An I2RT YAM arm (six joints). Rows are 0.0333 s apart.
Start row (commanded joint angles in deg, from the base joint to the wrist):
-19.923, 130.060, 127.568, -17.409, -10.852, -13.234
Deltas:
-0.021, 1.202, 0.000, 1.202, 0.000, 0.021
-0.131, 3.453, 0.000, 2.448, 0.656, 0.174
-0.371, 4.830, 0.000, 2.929, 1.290, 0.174
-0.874, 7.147, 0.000, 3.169, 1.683, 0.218
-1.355, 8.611, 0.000, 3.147, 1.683, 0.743
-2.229, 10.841, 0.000, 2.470, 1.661, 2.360
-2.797, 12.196, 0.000, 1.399, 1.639, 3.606
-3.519, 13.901, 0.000, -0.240, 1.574, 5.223
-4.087, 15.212, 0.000, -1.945, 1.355, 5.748
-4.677, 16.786, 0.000, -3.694, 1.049, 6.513
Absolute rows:
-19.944, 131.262, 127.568, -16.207, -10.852, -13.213
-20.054, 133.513, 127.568, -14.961, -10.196, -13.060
-20.294, 134.890, 127.568, -14.480, -9.562, -13.060
-20.797, 137.207, 127.568, -14.240, -9.169, -13.016
-21.278, 138.671, 127.568, -14.262, -9.169, -12.491
-22.152, 140.901, 127.568, -14.939, -9.191, -10.874
-22.720, 142.256, 127.568, -16.010, -9.213, -9.628
-23.442, 143.961, 127.568, -17.649, -9.278, -8.011
-24.010, 145.272, 127.568, -19.354, -9.497, -7.486
-24.600, 146.846, 127.568, -21.103, -9.803, -6.721

